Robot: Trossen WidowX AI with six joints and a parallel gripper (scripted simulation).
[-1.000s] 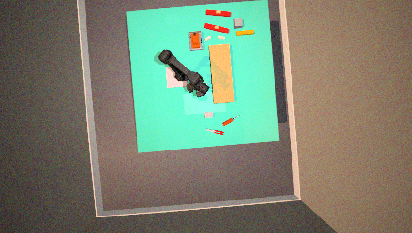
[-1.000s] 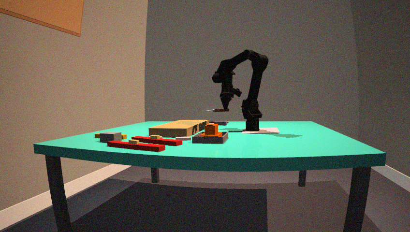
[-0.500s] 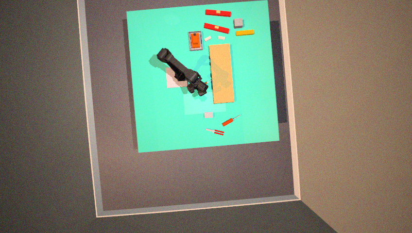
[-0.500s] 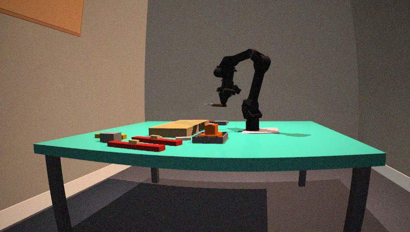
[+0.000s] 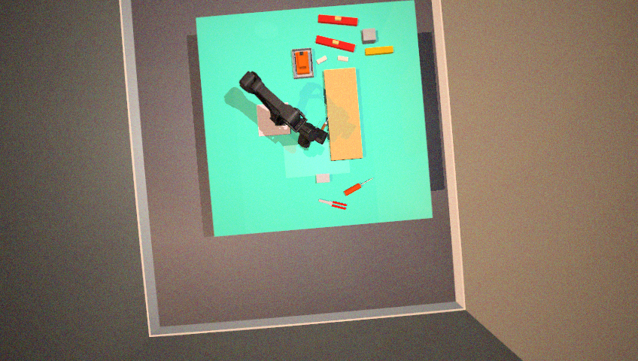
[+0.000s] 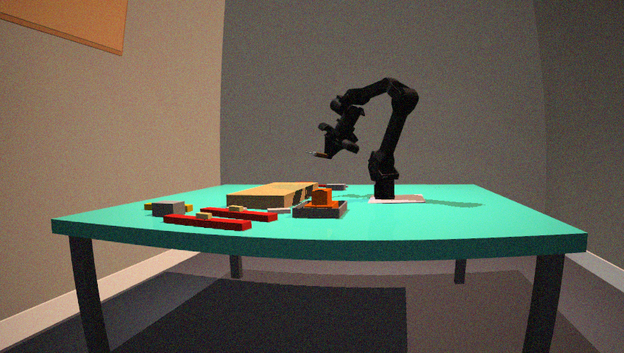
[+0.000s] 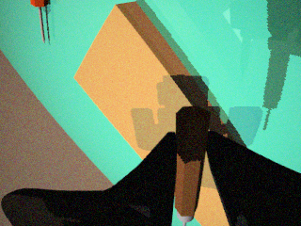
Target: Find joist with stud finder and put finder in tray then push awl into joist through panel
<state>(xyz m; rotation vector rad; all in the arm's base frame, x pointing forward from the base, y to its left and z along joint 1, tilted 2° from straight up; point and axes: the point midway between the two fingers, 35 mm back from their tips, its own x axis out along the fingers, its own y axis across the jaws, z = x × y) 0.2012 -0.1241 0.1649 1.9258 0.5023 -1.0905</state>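
My gripper tip is now 5 cm to the right of the awl, 3 cm short of it and 1 cm below it. The rest, counted from my gripper tip: orange stud finder 46 cm to the left, 9 cm below, 7 cm behind; then grey tray 45 cm to the left, 13 cm below, 7 cm behind; then red screwdriver 28 cm to the right, 24 cm ahead, 13 cm below.
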